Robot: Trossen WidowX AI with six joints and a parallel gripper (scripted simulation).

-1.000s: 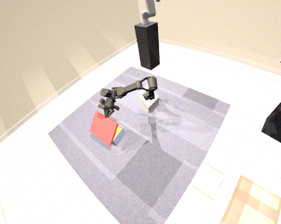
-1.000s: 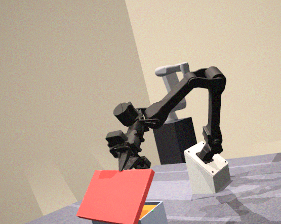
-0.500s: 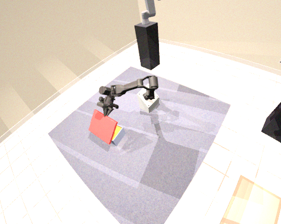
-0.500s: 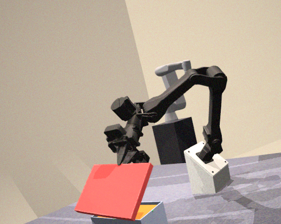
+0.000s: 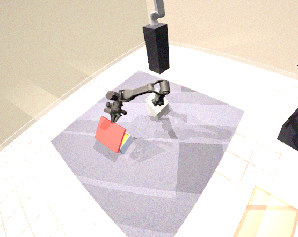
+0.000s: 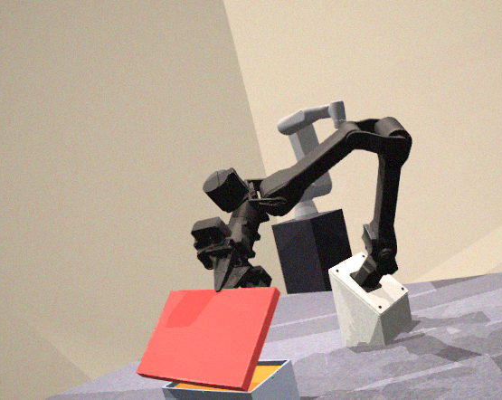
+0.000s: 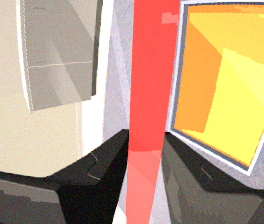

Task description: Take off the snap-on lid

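Now: gripper tip 6 cm short of the red lid, 1 cm to the right of it and 5 cm above it. Round my gripper tip: grey storage box: 3 cm ahead, 19 cm below.
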